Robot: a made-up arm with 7 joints. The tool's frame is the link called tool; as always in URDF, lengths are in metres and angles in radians. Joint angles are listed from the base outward.
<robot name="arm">
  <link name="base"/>
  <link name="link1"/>
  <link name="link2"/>
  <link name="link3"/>
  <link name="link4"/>
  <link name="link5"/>
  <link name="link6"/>
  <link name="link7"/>
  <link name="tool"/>
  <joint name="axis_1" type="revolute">
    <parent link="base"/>
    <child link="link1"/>
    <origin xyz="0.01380 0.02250 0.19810"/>
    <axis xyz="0 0.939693 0.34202"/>
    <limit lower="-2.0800" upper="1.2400"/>
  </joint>
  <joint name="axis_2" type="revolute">
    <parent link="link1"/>
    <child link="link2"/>
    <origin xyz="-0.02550 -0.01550 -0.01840"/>
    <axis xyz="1 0 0"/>
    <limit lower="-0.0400" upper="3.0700"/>
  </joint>
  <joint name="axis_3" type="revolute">
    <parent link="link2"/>
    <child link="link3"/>
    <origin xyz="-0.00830 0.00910 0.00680"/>
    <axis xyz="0 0 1"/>
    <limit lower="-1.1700" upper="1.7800"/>
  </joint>
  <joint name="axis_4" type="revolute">
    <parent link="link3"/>
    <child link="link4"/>
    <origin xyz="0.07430 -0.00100 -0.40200"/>
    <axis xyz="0 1 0"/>
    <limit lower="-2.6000" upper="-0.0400"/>
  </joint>
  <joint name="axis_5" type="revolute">
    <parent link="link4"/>
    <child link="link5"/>
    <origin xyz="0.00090 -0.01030 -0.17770"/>
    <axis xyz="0 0 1"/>
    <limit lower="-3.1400" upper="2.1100"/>
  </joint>
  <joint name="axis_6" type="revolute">
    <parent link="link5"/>
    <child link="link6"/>
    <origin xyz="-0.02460 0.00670 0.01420"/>
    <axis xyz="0 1 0"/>
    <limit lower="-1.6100" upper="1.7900"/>
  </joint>
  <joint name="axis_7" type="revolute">
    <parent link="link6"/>
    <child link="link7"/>
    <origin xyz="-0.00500 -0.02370 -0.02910"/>
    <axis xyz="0 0 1"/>
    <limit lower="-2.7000" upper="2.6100"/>
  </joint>
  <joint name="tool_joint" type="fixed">
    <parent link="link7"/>
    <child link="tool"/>
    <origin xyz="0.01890 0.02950 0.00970" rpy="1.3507 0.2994 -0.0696"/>
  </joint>
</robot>
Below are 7 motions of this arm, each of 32 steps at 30 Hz.
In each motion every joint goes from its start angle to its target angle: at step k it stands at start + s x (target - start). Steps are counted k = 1, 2, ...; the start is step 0. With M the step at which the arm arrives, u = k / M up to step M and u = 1 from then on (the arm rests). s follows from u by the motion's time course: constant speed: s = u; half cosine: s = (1 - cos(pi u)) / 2; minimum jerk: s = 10 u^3 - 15 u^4 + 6 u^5.
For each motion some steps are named. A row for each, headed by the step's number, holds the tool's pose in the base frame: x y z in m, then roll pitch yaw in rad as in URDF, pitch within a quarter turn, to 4 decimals.
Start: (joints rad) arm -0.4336 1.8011 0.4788 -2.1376 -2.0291 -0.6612 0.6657
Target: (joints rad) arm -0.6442 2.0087 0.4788 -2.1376 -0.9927 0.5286 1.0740
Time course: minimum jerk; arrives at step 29
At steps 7, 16, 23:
7: 0.1230 0.2240 0.4140 -1.2445 0.9140 0.0865
16: 0.0706 0.2091 0.4674 -1.7764 0.7197 -1.0782
23: 0.0382 0.2118 0.4979 -1.8922 0.4106 -1.6243

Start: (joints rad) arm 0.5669 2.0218 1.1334 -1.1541 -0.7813 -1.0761 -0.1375
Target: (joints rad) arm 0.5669 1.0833 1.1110 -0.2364 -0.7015 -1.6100 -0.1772
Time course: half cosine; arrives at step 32
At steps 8, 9, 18, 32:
8: 0.1552 0.4130 0.4571 2.9357 1.1611 -1.7087
9: 0.1436 0.4278 0.4458 2.9494 1.1151 -1.6657
18: -0.0067 0.5373 0.2718 2.9378 0.5667 -1.3538
32: -0.1539 0.5145 0.0656 2.8392 0.0284 -1.1014

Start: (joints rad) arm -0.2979 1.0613 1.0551 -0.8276 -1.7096 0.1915 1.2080
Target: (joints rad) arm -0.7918 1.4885 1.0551 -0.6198 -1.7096 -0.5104 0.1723
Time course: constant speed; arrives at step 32
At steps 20, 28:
20: 0.1432 0.5401 0.3006 -2.9169 -0.3785 -0.4278
28: 0.1271 0.5302 0.3512 -2.8072 -0.1627 -0.4547

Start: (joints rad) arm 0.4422 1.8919 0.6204 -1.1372 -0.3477 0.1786 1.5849
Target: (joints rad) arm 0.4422 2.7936 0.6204 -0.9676 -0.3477 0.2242 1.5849
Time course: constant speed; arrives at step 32
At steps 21, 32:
21: 0.2850 0.2602 0.6014 -2.8737 -0.5350 -1.3803
32: 0.3209 0.1051 0.6439 -2.8190 -0.2772 -1.4893

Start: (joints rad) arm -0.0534 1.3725 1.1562 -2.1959 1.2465 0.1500 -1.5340
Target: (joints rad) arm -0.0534 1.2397 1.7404 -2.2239 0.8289 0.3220 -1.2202
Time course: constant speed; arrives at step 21
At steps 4, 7, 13, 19, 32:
4: 0.0664 0.3041 0.3192 -2.0448 0.1631 -1.2695
7: 0.0516 0.3095 0.3200 -1.9886 0.1125 -1.2195
13: 0.0197 0.3202 0.3178 -1.8869 -0.0090 -1.1285
19: -0.0146 0.3298 0.3099 -1.7971 -0.1544 -1.0524
32: -0.0265 0.3326 0.3059 -1.7689 -0.2073 -1.0306

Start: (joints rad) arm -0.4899 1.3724 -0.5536 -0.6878 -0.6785 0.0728 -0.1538
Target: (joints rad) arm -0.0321 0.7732 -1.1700 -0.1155 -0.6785 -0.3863 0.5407
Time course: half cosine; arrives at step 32
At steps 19, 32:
19: 0.1651 0.4239 -0.1904 1.8576 0.7243 -1.2712
32: 0.0484 0.3608 -0.2808 1.3836 0.5951 -1.3593

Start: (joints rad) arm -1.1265 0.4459 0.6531 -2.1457 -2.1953 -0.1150 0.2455
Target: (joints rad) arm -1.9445 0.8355 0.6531 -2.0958 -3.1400 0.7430 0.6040
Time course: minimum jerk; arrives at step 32
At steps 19, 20, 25, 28, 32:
19: 0.2183 0.1421 0.4166 -0.2098 -1.2955 -1.6959
20: 0.2073 0.1416 0.4255 0.1187 -1.2934 -1.9736
25: 0.1637 0.1409 0.4543 0.9864 -1.1330 -2.6312
28: 0.1510 0.1412 0.4611 1.1302 -1.0699 -2.7096
32: 0.1474 0.1413 0.4629 1.1662 -1.0520 -2.7268

